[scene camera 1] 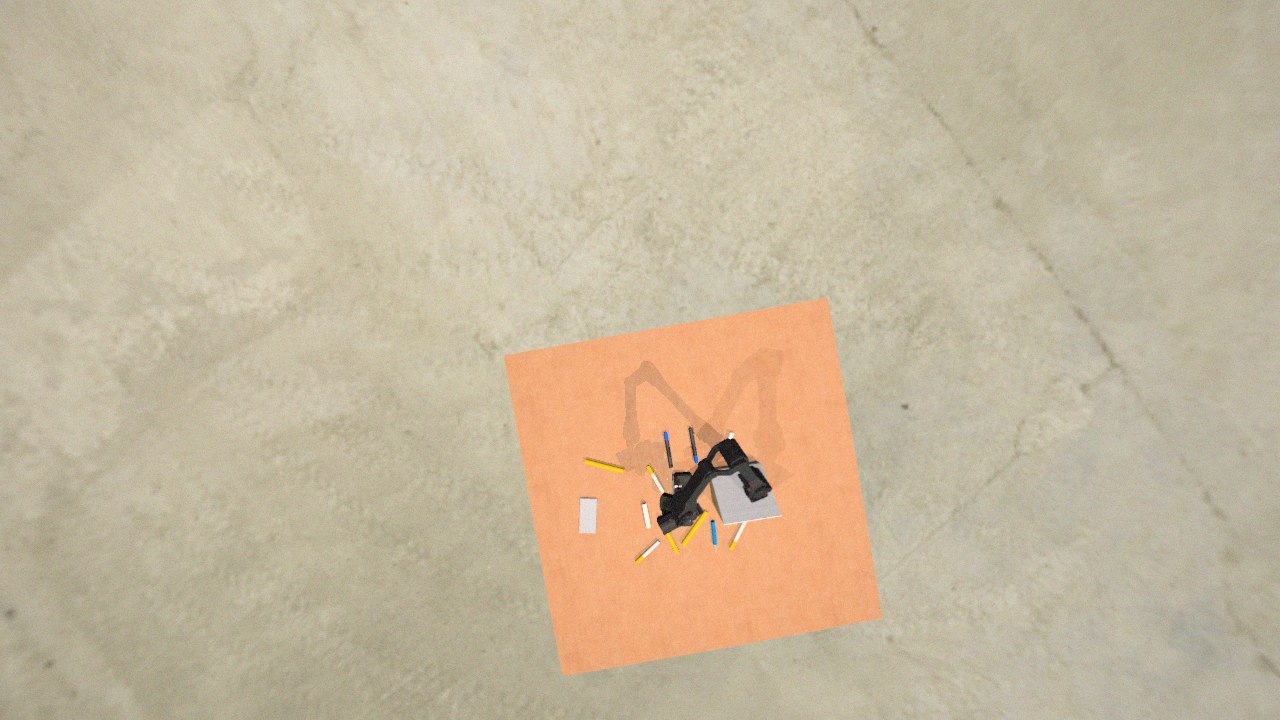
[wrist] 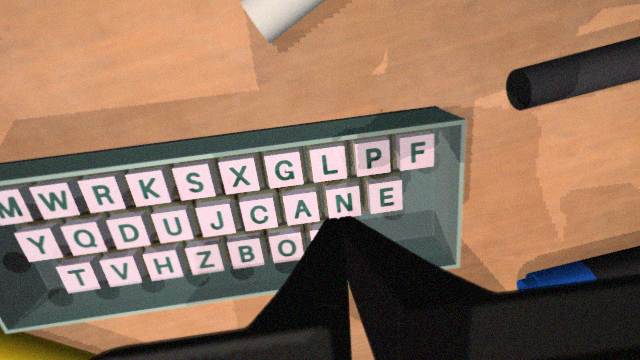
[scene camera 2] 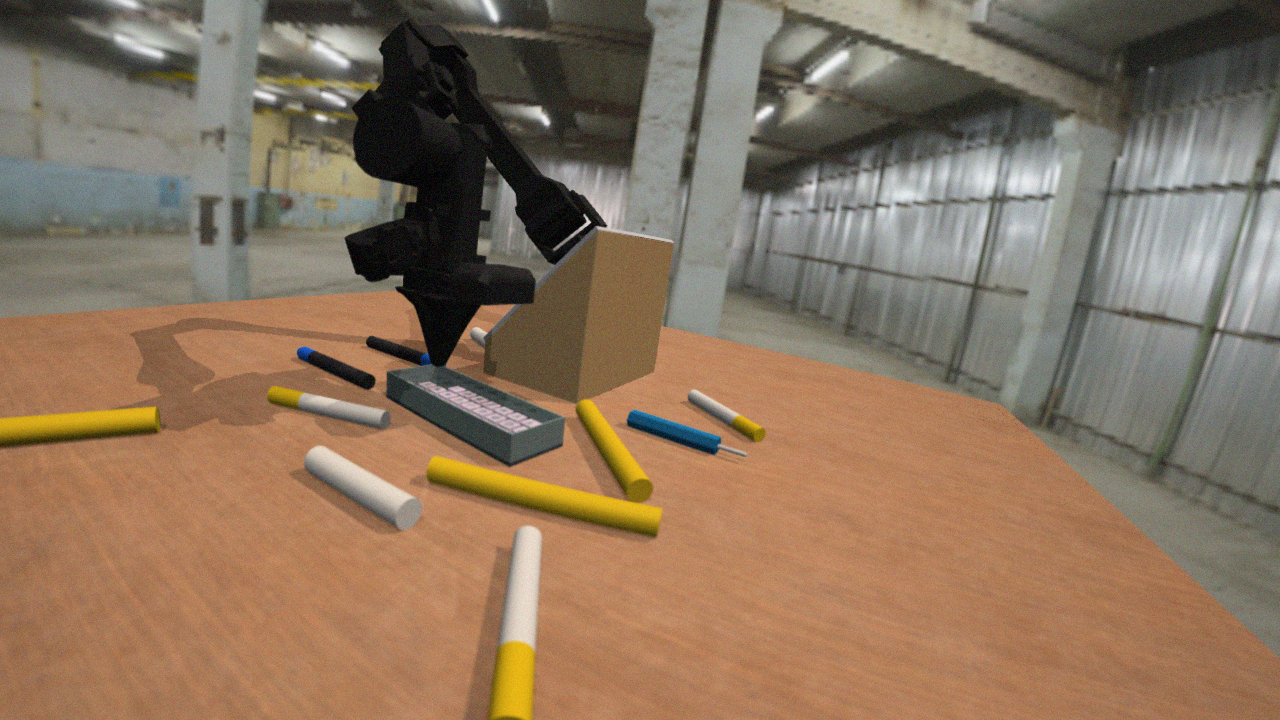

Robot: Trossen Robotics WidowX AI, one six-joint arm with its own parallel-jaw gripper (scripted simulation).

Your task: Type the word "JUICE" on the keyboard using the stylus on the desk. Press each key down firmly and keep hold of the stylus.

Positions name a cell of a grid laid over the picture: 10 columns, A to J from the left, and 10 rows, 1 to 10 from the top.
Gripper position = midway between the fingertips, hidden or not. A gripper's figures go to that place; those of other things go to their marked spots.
Labels:
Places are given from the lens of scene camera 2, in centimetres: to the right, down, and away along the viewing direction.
gripper (scene camera 2: D6): -19, 0, 43
white rod (scene camera 2: D8): -13, 8, 25

